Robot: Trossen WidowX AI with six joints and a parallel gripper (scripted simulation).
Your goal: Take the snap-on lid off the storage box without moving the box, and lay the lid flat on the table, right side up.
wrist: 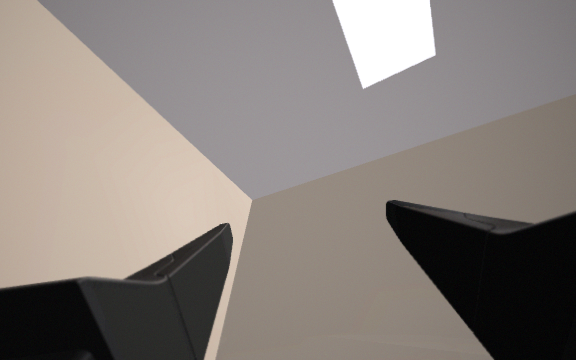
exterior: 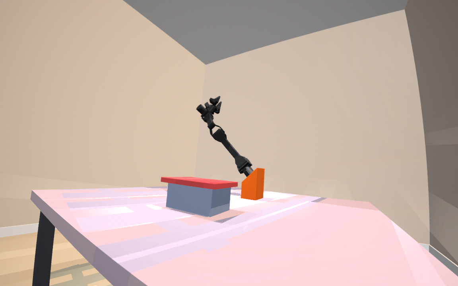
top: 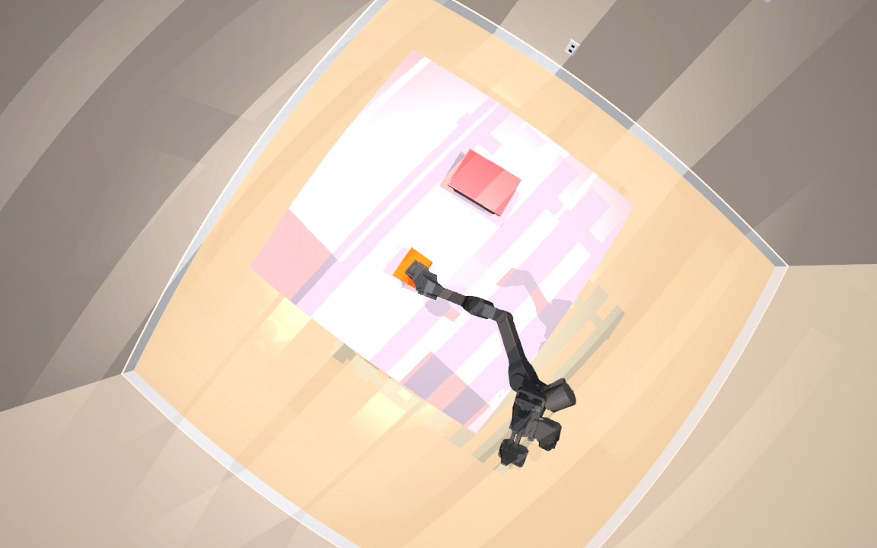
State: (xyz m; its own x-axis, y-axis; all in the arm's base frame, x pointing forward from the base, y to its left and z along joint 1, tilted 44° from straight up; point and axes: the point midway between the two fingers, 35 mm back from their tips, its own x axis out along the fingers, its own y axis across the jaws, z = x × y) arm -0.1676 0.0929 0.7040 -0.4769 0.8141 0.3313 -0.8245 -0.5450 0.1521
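Right now my gripper tip is 57 cm short of the red lid, 43 cm to the right of it and 64 cm above it. From my gripper tip the other things lie so: grey-blue storage box: 57 cm ahead, 43 cm to the left, 69 cm below.
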